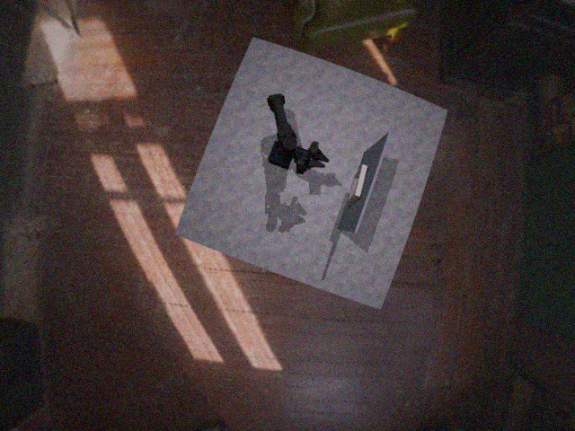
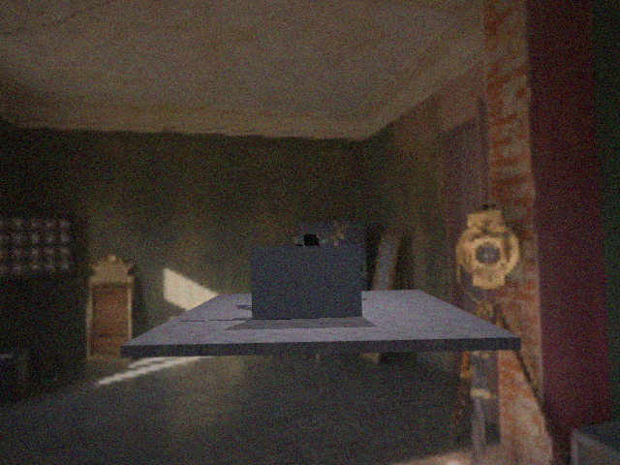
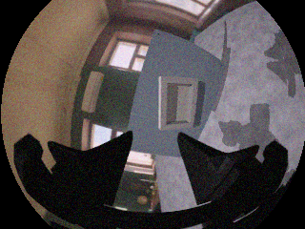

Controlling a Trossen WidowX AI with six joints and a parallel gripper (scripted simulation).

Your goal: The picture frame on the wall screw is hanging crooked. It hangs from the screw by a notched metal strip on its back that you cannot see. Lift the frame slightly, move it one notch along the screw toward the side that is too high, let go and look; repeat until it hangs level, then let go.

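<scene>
My gripper tip is 190 mm short of the picture frame, 90 mm above it and 20 mm to the right of it. Round my gripper tip: wall panel 200 mm ahead, 100 mm below, 30 mm to the left.
</scene>
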